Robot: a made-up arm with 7 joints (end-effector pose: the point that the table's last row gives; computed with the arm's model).
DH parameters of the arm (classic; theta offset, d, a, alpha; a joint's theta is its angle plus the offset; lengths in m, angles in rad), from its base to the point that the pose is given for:
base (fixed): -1.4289 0 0.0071 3.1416
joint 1: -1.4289 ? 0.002 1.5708
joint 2: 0 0.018 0.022 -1.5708
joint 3: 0 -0.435 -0.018 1.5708
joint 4: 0 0.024 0.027 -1.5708
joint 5: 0 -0.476 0.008 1.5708
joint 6: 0 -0.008 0.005 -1.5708
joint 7: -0.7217 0 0.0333 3.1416
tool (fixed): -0.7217 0.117 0 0
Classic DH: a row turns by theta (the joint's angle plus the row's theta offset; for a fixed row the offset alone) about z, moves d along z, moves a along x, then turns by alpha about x.
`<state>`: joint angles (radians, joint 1 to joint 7).
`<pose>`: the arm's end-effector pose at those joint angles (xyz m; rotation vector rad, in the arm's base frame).
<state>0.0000 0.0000 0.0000 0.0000 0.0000 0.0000 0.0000</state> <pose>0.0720 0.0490 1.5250 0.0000 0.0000 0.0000</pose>
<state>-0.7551 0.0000 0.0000 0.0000 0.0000 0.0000 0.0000</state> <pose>0.0143 0.0824 1.5250 0.0000 0.0000 0.7551</pose>
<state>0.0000 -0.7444 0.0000 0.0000 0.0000 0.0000 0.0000</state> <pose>-0.6428 0.0490 1.2998 0.0000 -0.7444 0.0000</pose>
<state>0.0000 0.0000 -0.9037 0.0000 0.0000 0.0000 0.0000</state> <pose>0.0242 0.0714 1.5250 0.0000 0.0000 0.9037</pose>
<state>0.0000 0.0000 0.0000 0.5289 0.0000 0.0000 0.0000</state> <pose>0.3623 0.0490 1.4112 0.0000 0.5289 0.0000</pose>
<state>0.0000 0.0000 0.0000 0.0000 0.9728 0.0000 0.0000</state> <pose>0.0670 0.0114 1.5250 0.0000 0.0000 -0.9728</pose>
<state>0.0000 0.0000 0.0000 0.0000 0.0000 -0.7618 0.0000</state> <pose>-0.0171 0.0490 1.5134 0.0000 -0.7618 0.0000</pose>
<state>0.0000 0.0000 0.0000 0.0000 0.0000 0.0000 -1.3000</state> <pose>0.0325 0.0569 1.5250 0.0000 0.0000 1.3000</pose>
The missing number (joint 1, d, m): -0.497
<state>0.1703 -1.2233 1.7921 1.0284 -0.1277 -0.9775 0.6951</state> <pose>-0.8007 -0.3009 0.6922 1.5601 -0.7098 -2.0775</pose>
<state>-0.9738 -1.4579 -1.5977 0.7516 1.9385 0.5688 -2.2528</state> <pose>-0.8144 -0.4800 0.6247 -0.8255 -0.8651 2.0999</pose>
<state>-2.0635 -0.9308 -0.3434 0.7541 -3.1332 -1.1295 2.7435</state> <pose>-0.0345 -0.4070 1.2553 -1.2021 0.4881 2.2494</pose>
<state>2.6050 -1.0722 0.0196 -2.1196 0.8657 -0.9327 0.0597</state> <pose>0.3514 0.0720 0.1403 1.7580 1.5827 -1.0097</pose>
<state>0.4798 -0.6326 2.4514 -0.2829 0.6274 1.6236 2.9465</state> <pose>-0.4276 0.3391 1.2541 -0.8070 -1.8590 -0.0161</pose>
